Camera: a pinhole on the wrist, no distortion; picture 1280 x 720 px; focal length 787.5 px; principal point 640.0 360.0 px. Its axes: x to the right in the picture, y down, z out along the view. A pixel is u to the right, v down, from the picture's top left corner.
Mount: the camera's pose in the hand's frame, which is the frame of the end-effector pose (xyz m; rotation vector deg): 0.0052 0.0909 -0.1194 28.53 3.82 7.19
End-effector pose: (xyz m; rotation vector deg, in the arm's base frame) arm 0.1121 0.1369 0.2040 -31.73 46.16 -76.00
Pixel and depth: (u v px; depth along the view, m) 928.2 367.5 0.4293
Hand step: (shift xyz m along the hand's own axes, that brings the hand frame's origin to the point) 0.2008 -0.0867 0.2537
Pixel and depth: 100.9 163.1 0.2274
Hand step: -0.1216 -0.0871 0.0578
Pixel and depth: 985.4 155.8 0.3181
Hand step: 0.1819 -0.1121 0.1152
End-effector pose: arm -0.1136 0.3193 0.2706 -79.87 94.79 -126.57
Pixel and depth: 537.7 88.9 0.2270
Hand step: 0.0055 -0.0883 0.0431
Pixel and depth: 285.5 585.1 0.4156
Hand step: -0.1532 -0.0272 0.3082
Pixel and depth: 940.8 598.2 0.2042
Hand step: 0.0953 0.0590 0.0867
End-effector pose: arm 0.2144 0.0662 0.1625 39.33 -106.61 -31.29
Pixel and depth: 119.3 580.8 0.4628
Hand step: -0.2676 -0.0561 0.3587
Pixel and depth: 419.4 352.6 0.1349
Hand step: -0.0194 0.0210 -0.0005
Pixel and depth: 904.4 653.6 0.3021
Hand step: 0.1224 0.0603 0.1961
